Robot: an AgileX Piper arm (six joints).
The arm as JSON. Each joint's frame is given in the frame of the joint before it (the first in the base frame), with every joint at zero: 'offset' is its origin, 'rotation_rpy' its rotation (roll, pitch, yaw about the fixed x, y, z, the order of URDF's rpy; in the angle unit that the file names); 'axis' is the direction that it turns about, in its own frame. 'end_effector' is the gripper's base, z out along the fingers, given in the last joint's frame.
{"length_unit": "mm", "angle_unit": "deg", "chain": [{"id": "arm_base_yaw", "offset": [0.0, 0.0, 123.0], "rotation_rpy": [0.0, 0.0, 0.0], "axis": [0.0, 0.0, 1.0]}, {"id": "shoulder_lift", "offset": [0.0, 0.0, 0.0], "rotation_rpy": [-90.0, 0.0, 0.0], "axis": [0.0, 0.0, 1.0]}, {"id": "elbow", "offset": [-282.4, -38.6, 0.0], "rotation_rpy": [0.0, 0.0, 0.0], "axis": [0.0, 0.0, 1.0]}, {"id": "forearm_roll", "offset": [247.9, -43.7, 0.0], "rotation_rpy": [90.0, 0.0, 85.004], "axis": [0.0, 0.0, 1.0]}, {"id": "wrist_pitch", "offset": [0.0, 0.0, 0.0], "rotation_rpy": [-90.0, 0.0, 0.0], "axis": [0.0, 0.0, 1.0]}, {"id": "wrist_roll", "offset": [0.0, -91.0, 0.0], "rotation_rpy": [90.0, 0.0, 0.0], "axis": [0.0, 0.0, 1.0]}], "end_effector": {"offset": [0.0, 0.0, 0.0], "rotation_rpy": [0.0, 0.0, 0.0]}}
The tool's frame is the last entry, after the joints.
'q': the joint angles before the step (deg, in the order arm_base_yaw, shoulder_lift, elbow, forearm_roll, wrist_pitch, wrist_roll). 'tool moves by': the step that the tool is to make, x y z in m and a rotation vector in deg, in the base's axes. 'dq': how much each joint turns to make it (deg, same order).
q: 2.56, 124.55, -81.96, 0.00, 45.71, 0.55
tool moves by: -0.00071, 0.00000, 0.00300, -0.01, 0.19, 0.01
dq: 0.00, -0.40, -0.05, 0.00, 0.65, 0.00
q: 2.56, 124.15, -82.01, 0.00, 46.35, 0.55
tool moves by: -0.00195, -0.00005, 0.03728, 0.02, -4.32, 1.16
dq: 0.00, -5.20, 0.00, 0.00, 0.88, -1.17
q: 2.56, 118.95, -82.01, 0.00, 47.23, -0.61
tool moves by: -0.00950, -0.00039, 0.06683, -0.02, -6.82, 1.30
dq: 0.00, -8.69, -1.38, 0.00, 3.27, -1.34
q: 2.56, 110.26, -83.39, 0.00, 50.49, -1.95
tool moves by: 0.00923, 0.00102, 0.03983, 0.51, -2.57, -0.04
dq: 0.01, -0.65, -7.98, 0.43, 6.04, -0.07
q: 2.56, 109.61, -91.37, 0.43, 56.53, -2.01
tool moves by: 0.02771, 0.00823, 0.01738, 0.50, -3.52, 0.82
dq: 0.85, 4.74, -10.91, 0.32, 2.63, 0.00
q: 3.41, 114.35, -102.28, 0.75, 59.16, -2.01
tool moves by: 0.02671, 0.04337, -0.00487, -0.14, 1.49, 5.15
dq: 5.07, 8.36, -13.06, 0.01, 6.20, 0.00
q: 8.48, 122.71, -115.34, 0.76, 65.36, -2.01
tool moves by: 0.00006, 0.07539, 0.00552, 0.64, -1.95, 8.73
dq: 8.76, 4.28, -8.53, 0.16, 2.22, 0.06
